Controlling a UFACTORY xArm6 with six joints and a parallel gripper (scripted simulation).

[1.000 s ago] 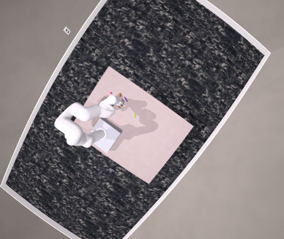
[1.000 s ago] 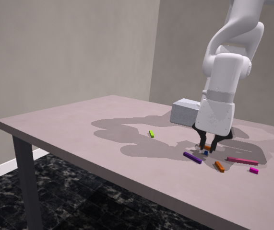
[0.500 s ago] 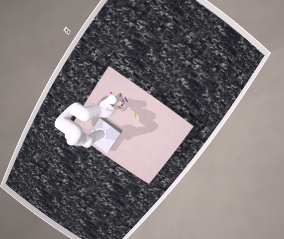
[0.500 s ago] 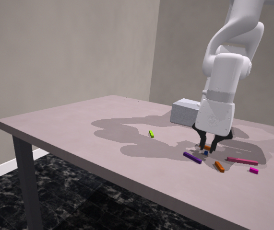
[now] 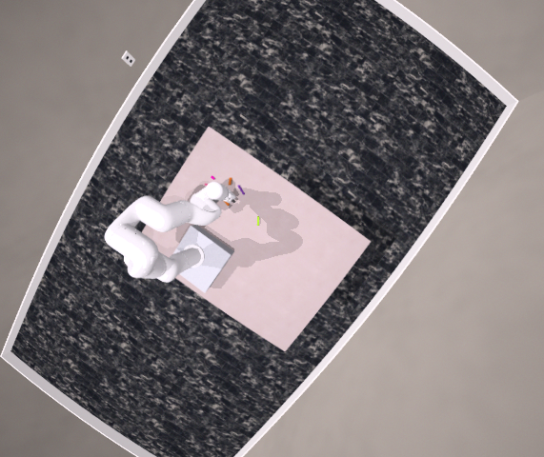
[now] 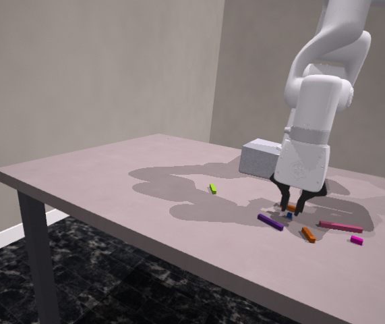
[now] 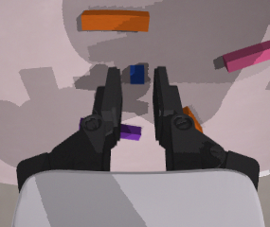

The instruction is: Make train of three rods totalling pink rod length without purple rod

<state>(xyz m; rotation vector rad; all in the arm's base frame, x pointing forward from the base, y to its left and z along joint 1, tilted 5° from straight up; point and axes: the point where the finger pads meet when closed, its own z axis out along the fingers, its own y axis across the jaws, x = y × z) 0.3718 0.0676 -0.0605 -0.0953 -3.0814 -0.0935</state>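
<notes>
My hand is 3 cm above the blue rod. Round my hand: magenta rod (2 cm ahead, 14 cm to the left, 3 cm below); then purple rod (6 cm ahead, 3 cm to the right, 3 cm below); then pink rod (2 cm behind, 11 cm to the left, 3 cm below).
</notes>
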